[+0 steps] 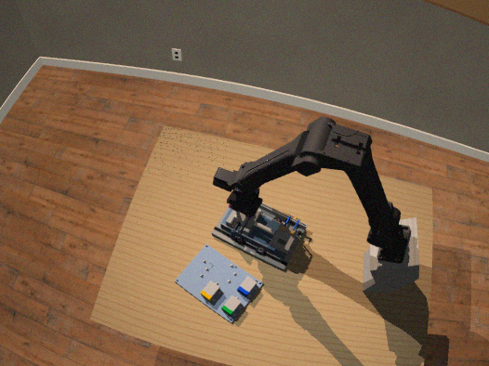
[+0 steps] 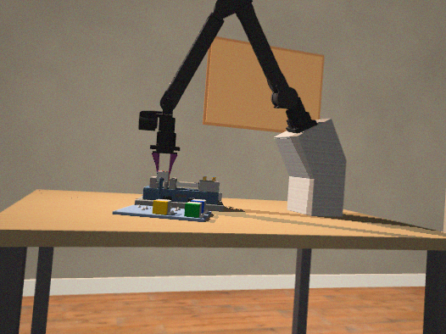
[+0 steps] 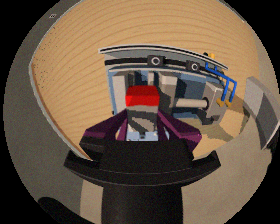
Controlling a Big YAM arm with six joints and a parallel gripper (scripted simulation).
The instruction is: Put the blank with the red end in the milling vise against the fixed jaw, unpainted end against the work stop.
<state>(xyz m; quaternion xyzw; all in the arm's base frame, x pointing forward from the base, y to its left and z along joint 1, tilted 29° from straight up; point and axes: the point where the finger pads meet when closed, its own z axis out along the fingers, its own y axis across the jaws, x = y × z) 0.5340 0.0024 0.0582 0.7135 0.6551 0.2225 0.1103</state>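
My hand is 2 cm above the red-ended blank. Round my hand: blue-ended blank 22 cm to the left, 12 cm behind, 9 cm below; then milling vise 8 cm below, 7 cm behind, 1 cm to the left; then grey block with hoses 17 cm behind, 4 cm below, 1 cm to the left.
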